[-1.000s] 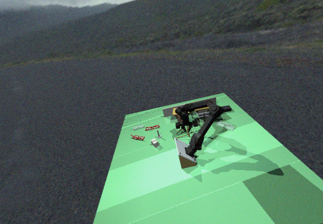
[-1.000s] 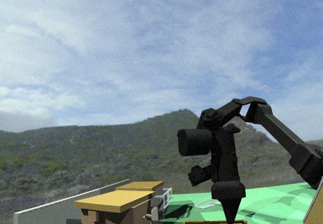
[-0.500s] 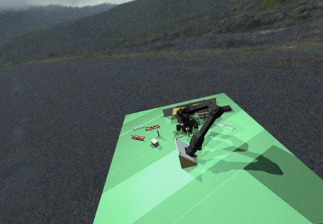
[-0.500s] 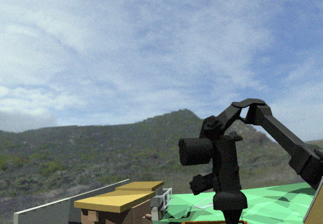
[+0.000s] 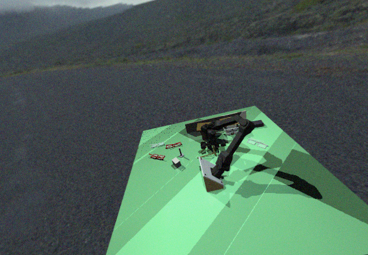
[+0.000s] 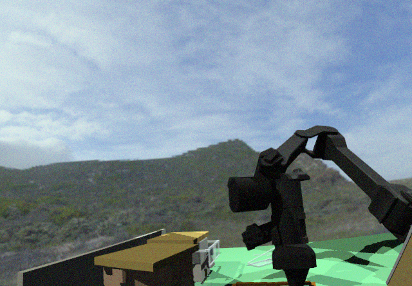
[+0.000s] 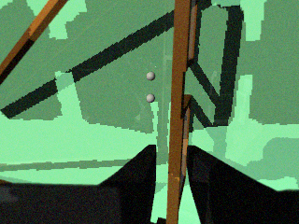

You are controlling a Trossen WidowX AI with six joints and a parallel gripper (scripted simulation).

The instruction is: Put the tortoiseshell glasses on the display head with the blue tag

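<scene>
My gripper tip is 50 mm short of the small post, 270 mm to the right of it and 10 mm below it. The rest, counted from my gripper tip: white cube (50 mm behind, 310 mm to the left, 10 mm above); then black case (260 mm ahead, 410 mm to the right); then low grey wall (370 mm ahead, 90 mm to the right, 40 mm above).
</scene>
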